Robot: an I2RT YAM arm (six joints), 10 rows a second.
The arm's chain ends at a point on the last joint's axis. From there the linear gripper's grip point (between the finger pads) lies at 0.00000 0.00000 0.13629 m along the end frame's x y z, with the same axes.
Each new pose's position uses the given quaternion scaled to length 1; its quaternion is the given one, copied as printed.
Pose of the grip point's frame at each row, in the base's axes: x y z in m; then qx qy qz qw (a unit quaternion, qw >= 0):
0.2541 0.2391 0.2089 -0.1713 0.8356 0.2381 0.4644
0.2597 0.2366 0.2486 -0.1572 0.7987 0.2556 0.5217
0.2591 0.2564 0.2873 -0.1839 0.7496 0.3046 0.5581
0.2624 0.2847 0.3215 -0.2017 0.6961 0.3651 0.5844
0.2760 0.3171 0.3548 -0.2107 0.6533 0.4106 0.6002
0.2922 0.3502 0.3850 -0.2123 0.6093 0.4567 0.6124
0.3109 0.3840 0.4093 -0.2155 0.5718 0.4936 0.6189
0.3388 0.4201 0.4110 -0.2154 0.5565 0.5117 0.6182
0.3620 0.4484 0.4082 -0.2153 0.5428 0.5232 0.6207
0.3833 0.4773 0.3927 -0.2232 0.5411 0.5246 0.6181
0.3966 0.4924 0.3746 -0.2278 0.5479 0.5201 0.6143
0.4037 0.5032 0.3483 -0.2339 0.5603 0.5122 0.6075
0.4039 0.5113 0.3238 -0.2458 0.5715 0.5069 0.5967
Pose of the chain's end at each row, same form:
0.1594 0.1632 0.2709 -0.1713 0.8356 0.2381 0.4644
0.1571 0.1586 0.2929 -0.1572 0.7987 0.2556 0.5217
0.1603 0.1662 0.3134 -0.1839 0.7496 0.3046 0.5581
0.1716 0.1833 0.3284 -0.2017 0.6961 0.3651 0.5844
0.1927 0.2095 0.3469 -0.2107 0.6533 0.4106 0.6002
0.2169 0.2389 0.3622 -0.2123 0.6093 0.4567 0.6124
0.2434 0.2707 0.3748 -0.2155 0.5718 0.4936 0.6189
0.2751 0.3062 0.3718 -0.2154 0.5565 0.5117 0.6182
0.3009 0.3346 0.3649 -0.2153 0.5428 0.5232 0.6207
0.3240 0.3623 0.3498 -0.2232 0.5411 0.5246 0.6181
0.3371 0.3766 0.3343 -0.2278 0.5479 0.5201 0.6143
0.3436 0.3862 0.3125 -0.2339 0.5603 0.5122 0.6075
0.3449 0.3924 0.2930 -0.2458 0.5715 0.5069 0.5967

